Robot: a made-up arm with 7 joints.
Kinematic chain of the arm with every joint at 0, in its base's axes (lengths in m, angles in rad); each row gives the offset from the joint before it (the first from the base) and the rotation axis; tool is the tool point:
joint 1: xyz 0 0 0.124 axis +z
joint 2: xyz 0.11 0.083 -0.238 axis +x
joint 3: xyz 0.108 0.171 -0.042 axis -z
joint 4: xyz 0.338 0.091 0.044 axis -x
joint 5: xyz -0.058 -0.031 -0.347 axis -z
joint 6: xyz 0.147 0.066 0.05 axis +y
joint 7: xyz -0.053 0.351 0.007 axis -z
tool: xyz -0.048 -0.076 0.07
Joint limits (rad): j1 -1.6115..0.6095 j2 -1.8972..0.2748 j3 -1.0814..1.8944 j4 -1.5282..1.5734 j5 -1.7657..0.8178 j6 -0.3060..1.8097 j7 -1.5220..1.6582
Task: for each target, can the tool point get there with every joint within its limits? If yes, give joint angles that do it. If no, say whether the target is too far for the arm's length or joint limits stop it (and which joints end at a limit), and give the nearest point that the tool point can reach.
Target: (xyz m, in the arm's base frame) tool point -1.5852 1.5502 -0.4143
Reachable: no: too far | nearest point -0.5371 0.9006 -0.2520 | short by 1.244 m
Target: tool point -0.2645 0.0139 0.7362
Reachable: no: joint limits stop it (at a limit: joint 1, joint 3, joint 5, joint 6, joint 7) | nearest point -0.1684 -0.0642 0.4939 | short by 0.272 m
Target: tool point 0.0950 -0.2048 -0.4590
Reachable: yes | joints -1.0159 -1.2758 0.6839 0.2466 -1.4138 0.1790 0.3997
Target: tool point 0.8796 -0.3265 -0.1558
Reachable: yes | joints -0.5911 -1.6414 0.7742 -1.2868 0.3024 1.6160 -0.5350
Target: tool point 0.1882 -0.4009 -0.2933
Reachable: yes | joints -0.3646 -1.5774 1.2194 0.7733 -1.2800 1.5370 -0.9442
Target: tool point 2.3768 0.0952 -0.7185
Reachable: no: too far | nearest point 1.1527 0.0462 -0.3919 | short by 1.268 m
